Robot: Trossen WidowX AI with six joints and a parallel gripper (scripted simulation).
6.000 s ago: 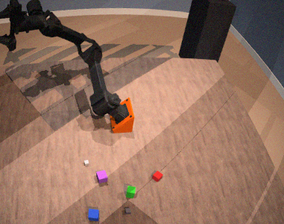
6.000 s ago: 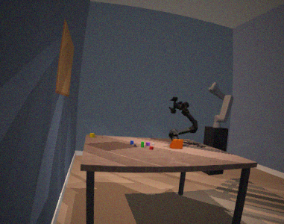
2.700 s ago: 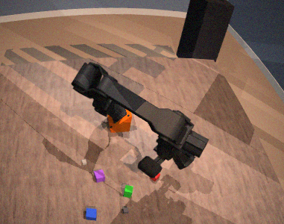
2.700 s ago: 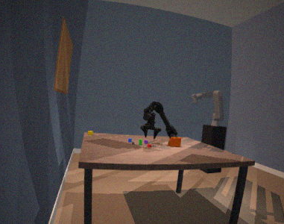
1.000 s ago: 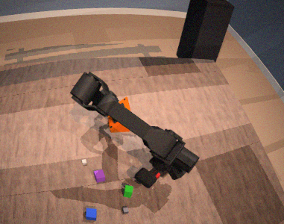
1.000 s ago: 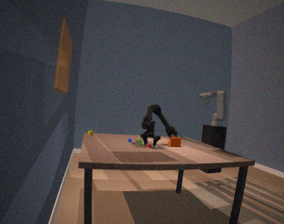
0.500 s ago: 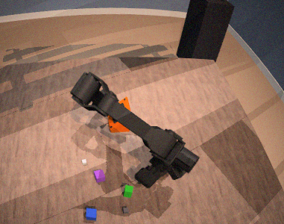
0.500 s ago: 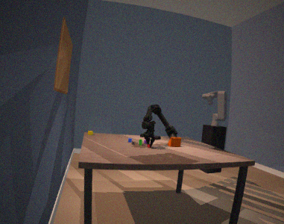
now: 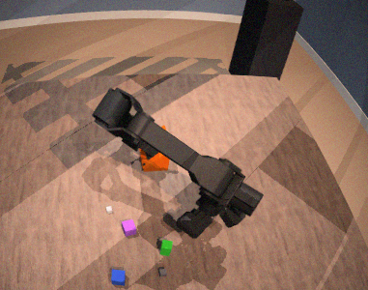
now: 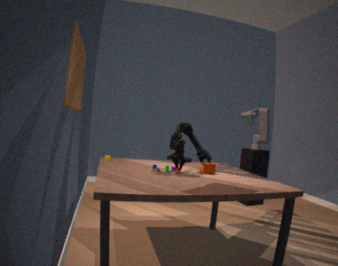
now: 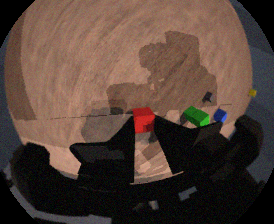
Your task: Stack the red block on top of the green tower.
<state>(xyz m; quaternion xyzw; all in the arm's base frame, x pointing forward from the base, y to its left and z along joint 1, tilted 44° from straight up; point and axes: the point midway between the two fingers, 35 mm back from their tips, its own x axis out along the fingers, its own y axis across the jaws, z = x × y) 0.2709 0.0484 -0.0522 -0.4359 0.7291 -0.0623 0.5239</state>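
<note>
The small grey cube lies 14 cm to the right of my gripper tip, 11 cm ahead of it and 3 cm below it. Also, from my gripper tip: purple block: 19 cm to the right, 3 cm behind, 2 cm below; then red block: right at my gripper tip; then small white cube: 24 cm to the right, 10 cm behind, 3 cm below.
</note>
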